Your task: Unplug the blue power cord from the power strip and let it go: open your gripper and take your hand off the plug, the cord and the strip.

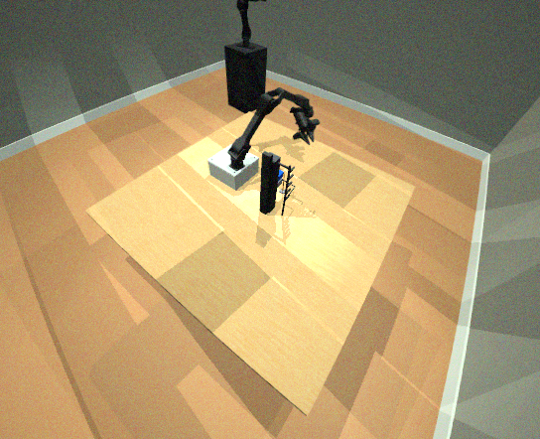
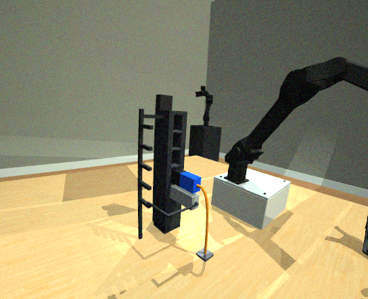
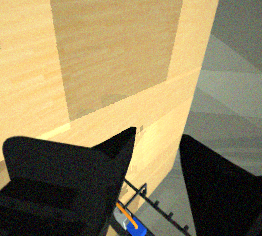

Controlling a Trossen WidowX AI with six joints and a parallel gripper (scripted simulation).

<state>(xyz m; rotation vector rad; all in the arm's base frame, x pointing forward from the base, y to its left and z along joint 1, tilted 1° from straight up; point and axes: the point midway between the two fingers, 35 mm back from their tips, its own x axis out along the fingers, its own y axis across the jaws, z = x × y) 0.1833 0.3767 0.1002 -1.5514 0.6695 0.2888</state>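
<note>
Now: the blue plug 340 mm to the right of my gripper tip, 40 mm ahead of it and 10 mm below it. Round my gripper tip: grey anchor: 250 mm to the right, 180 mm below, 20 mm ahead; black ladder-like rack: 380 mm to the right, 130 mm ahead, 20 mm below.
</note>
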